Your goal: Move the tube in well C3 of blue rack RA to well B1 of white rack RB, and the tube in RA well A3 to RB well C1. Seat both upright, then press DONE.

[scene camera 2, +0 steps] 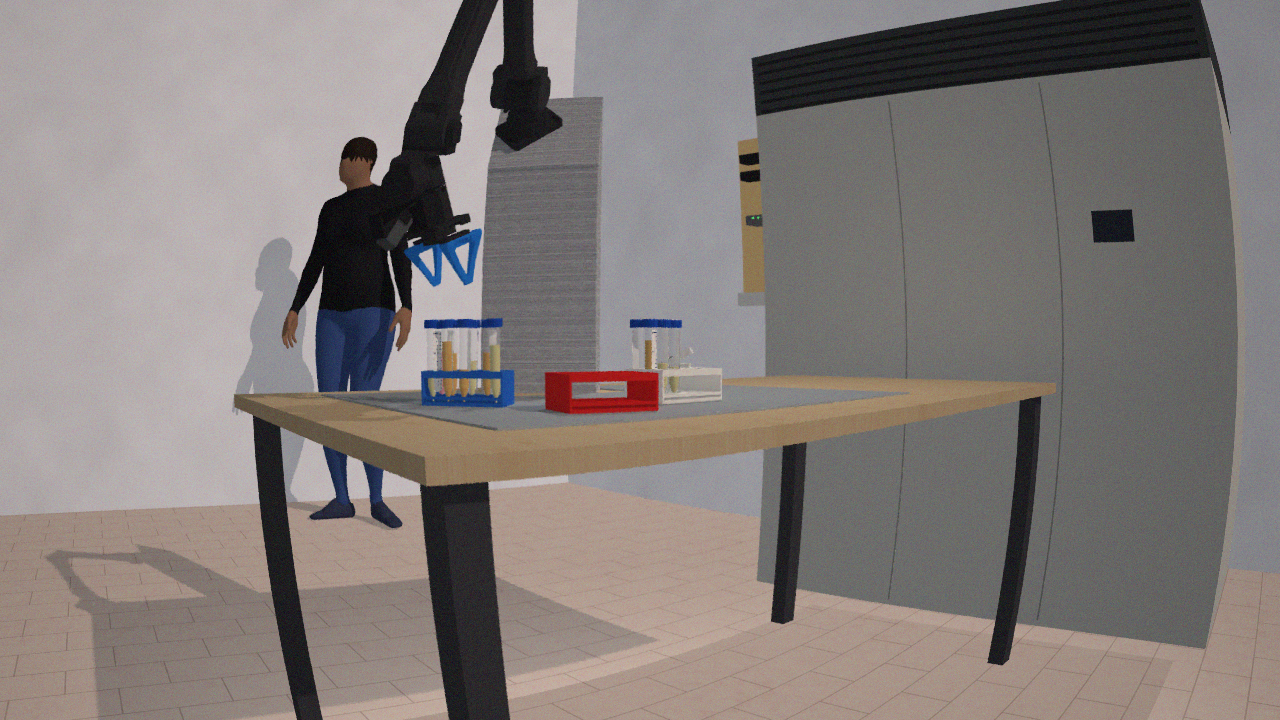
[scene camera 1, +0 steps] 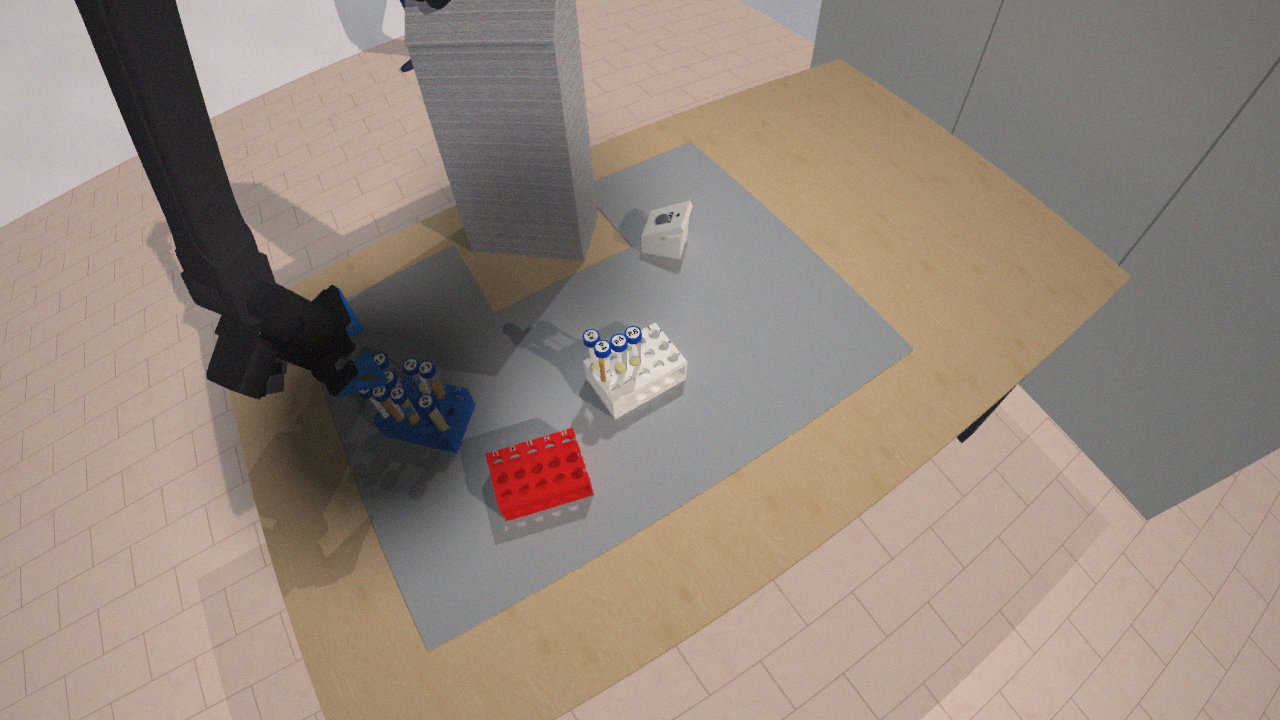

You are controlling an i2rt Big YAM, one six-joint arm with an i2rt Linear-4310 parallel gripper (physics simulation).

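Places are measured from the arm's base along level axes (x left, y back, z up), in centimetres.
Pixels of known places: gripper, between the fingertips: [scene camera 2: 452, 284] [scene camera 1: 372, 356]; arm's base, origin of its link: [scene camera 2: 528, 129].
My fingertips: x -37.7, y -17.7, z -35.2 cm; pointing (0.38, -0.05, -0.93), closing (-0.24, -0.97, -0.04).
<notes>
Ahead of a thing's pixels: the offset from my fingertips to its middle. "spot": to the spot under its first point.
The blue rack @(dy -2.1, dx +1.6, dz -15.2 cm) [scene camera 1: 462, 417] [scene camera 2: 507, 376] stands at the left of the mat and holds several upright blue-capped tubes @(spot: dy -3.5, dx +5.0, dz -5.2 cm) [scene camera 1: 426, 368] @(spot: dy -3.9, dx -1.5, dz -5.9 cm) [scene camera 2: 462, 323]. I cannot read its wells clearly, so C3 and A3 cannot be told apart. My gripper [scene camera 1: 365, 349] [scene camera 2: 452, 283] is open and empty, pointing down above the blue rack, its fingertips clear of the caps. In scene camera 1 it partly overlaps the rack's far left tubes. The white rack @(dy -21.4, dx +28.1, dz -15.2 cm) [scene camera 1: 617, 404] [scene camera 2: 702, 370] holds several blue-capped tubes @(spot: dy -21.0, dx +25.5, dz -5.2 cm) [scene camera 1: 618, 341] @(spot: dy -21.0, dx +23.5, dz -5.9 cm) [scene camera 2: 656, 323] toward its left side, with open wells to their right.
An empty red rack @(dy -22.6, dx +6.6, dz -15.2 cm) [scene camera 1: 546, 504] [scene camera 2: 557, 394] stands between the blue and white racks, nearer the front edge. A small white box @(dy -6.5, dx +53.5, dz -13.7 cm) [scene camera 1: 664, 243] with a dark round mark sits behind the white rack. A tall grey column [scene camera 1: 528, 134] [scene camera 2: 541, 268] rises at the table's back edge. A person [scene camera 2: 358, 246] stands behind.
</notes>
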